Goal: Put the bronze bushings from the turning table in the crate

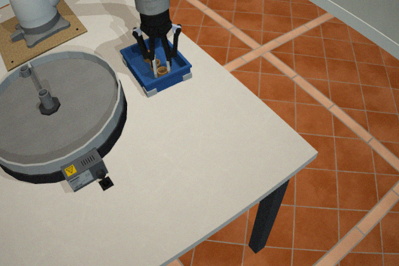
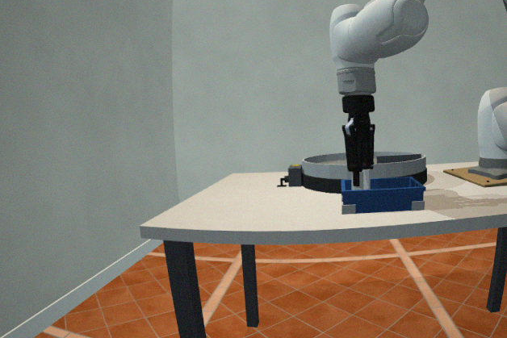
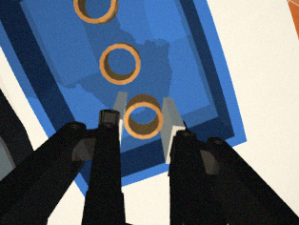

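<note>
Now: the crate 50 mm behind my hand, 20 mm below it and 10 mm to the left of it.
</note>
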